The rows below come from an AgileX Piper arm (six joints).
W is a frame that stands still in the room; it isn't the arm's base.
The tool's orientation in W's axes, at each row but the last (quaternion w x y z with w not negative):
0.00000, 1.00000, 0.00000, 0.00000
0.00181, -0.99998, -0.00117, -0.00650
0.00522, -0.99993, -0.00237, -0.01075
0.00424, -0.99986, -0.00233, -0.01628
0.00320, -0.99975, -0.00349, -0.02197
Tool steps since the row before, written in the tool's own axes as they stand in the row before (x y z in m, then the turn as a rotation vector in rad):
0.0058, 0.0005, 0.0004, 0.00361, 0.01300, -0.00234
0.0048, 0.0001, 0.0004, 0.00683, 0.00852, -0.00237
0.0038, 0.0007, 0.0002, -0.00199, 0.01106, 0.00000
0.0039, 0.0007, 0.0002, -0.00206, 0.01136, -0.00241
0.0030, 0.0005, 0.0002, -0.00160, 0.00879, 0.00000
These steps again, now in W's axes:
0.0058, -0.0005, -0.0004, 0.00361, -0.01300, 0.00234
0.0048, -0.0001, -0.0003, 0.00682, -0.00851, 0.00243
0.0038, -0.0007, -0.0001, -0.00194, -0.01107, -0.00016
0.0039, -0.0007, -0.0001, -0.00208, -0.01139, 0.00225
0.0030, -0.0005, -0.0001, -0.00154, -0.00880, -0.00013

